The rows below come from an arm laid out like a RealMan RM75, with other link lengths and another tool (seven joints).
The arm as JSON. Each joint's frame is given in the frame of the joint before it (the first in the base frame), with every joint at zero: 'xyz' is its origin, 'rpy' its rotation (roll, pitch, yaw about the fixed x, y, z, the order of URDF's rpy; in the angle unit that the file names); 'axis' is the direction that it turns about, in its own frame. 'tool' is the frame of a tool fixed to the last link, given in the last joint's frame.
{
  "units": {
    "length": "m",
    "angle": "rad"
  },
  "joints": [
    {
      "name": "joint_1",
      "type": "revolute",
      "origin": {
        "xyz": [
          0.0,
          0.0,
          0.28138
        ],
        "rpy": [
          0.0,
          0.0,
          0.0
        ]
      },
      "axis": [
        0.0,
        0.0,
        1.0
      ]
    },
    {
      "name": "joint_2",
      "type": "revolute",
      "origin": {
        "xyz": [
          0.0,
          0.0,
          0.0
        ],
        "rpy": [
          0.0,
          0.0,
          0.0
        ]
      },
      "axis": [
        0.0,
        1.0,
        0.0
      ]
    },
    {
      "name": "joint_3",
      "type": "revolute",
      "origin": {
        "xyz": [
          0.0,
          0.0,
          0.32
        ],
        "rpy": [
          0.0,
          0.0,
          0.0
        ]
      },
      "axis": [
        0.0,
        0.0,
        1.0
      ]
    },
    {
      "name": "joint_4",
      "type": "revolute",
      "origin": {
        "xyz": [
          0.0,
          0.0,
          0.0
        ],
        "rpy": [
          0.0,
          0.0,
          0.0
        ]
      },
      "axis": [
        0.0,
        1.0,
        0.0
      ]
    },
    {
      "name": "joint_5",
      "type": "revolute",
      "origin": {
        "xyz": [
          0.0,
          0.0,
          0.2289
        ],
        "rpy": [
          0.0,
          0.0,
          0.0
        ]
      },
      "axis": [
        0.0,
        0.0,
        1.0
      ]
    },
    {
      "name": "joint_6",
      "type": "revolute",
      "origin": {
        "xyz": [
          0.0,
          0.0,
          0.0
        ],
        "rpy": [
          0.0,
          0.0,
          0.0
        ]
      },
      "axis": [
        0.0,
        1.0,
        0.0
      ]
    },
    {
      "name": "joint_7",
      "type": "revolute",
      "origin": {
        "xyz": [
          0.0,
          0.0,
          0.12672
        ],
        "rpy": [
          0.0,
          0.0,
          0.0
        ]
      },
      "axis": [
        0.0,
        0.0,
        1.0
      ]
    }
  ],
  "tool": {
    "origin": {
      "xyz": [
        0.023,
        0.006,
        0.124
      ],
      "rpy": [
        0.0,
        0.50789,
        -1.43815
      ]
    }
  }
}
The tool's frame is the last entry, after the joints.
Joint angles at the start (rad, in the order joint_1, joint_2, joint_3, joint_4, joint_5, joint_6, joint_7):
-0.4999 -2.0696 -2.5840 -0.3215 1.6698 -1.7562 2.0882
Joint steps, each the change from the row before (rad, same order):
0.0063 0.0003 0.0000 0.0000 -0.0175 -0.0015 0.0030
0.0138 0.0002 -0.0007 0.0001 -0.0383 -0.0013 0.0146
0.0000 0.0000 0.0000 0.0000 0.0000 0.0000 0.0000
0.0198 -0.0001 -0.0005 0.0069 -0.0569 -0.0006 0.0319
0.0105 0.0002 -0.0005 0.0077 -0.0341 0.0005 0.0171
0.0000 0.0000 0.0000 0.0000 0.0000 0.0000 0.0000
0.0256 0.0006 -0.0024 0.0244 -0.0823 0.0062 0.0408
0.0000 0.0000 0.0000 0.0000 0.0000 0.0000 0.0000
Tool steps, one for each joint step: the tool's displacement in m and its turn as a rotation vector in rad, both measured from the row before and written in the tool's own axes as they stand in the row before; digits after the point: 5 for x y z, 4 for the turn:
0.00309 0.00234 -0.00158 -0.0129 0.0146 -0.0033
0.00699 0.00483 -0.00338 -0.0313 0.0343 0.0003
0.00000 0.00000 0.00000 0.0000 0.0000 0.0000
0.00987 0.00607 -0.00510 -0.0475 0.0529 0.0048
0.00611 0.00336 -0.00251 -0.0257 0.0328 -0.0004
0.00000 0.00000 0.00000 0.0000 0.0000 0.0000
0.01640 0.00640 -0.00643 -0.0547 0.0878 -0.0024
0.00000 0.00000 0.00000 0.0000 0.0000 0.0000

